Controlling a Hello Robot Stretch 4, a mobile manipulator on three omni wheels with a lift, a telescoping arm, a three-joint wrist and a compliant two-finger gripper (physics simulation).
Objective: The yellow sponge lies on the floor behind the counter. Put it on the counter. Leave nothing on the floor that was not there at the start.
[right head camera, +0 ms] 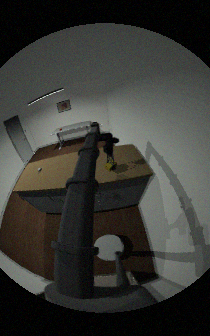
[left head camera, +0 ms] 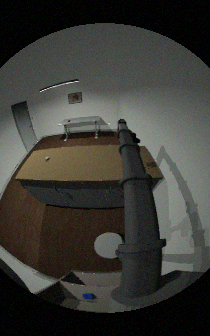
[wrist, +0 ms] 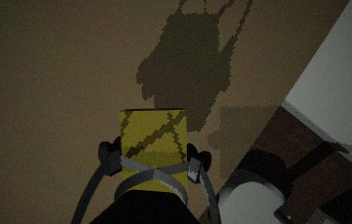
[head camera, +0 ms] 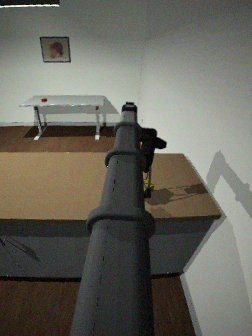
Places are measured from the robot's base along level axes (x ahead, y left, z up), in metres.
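Pixels of known places: gripper, fingertip midpoint: (right head camera: 110,167) (wrist: 155,151); robot's base, link origin: (right head camera: 109,246) (left head camera: 108,244).
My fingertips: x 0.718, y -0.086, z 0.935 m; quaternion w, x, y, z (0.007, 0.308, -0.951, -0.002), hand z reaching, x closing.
Ahead of a thing's pixels: the offset from my fingertips to its top centre. Level surfaces: height alone.
The yellow sponge @[dx +0.000, dy -0.001, dz +0.048 m] (head camera: 149,185) (right head camera: 110,166) (wrist: 154,132) is held between the two fingers of my gripper (right head camera: 109,161) (wrist: 155,151), which is shut on it. In the wrist view a finger pad presses on each side of the sponge. The sponge hangs over the right part of the counter @[dz -0.053 m] (head camera: 50,185) (left head camera: 85,167) (right head camera: 55,172) (wrist: 65,65), with shadows on the wood around it; the exact gap below it is hard to tell. The arm hides part of the gripper in the head camera view and hides the sponge in the left head camera view.
A small white thing @[dx +0.114, dy +0.959, dz -0.029 m] (left head camera: 47,158) (right head camera: 40,169) lies on the counter's left part. A wall (head camera: 220,115) stands close to the right. A white table @[dz -0.243 m] (head camera: 75,101) with a red object (head camera: 44,100) stands beyond. A blue block (left head camera: 88,296) lies in a tray near the base.
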